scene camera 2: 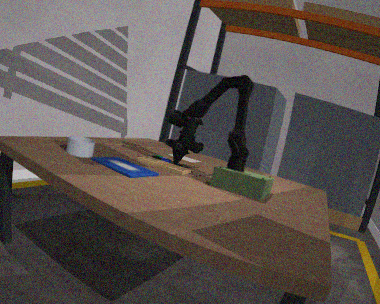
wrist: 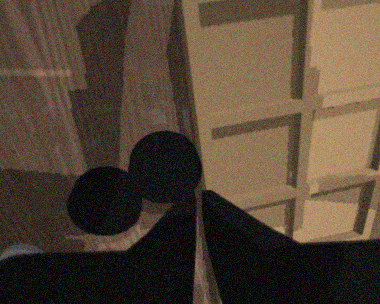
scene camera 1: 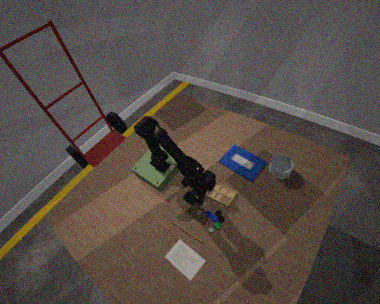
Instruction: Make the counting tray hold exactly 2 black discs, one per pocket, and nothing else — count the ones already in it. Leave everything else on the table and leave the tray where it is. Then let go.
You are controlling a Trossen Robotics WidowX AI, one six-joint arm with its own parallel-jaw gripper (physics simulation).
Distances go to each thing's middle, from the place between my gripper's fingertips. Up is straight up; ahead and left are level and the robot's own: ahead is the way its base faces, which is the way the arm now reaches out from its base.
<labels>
My hand is 5 cm to the right of the tan counting tray [wrist: 278, 101], 3 cm short of it and 1 cm above it.
</labels>
